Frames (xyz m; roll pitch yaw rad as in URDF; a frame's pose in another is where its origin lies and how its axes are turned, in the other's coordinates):
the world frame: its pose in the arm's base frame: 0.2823 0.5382 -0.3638 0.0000 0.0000 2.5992
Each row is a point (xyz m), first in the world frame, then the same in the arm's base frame.
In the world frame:
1: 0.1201 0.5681 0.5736
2: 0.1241 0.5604 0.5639
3: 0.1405 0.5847 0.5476
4: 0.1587 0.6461 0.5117
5: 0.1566 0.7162 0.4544
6: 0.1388 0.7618 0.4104
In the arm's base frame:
1: -0.1138 0.1136 0.2098
2: -0.1133 0.1223 0.2001
3: -0.1398 0.1099 0.1838
4: -0.1871 0.0667 0.1479
5: -0.2215 0.0056 0.0906
6: -0.2298 -0.0426 0.0466

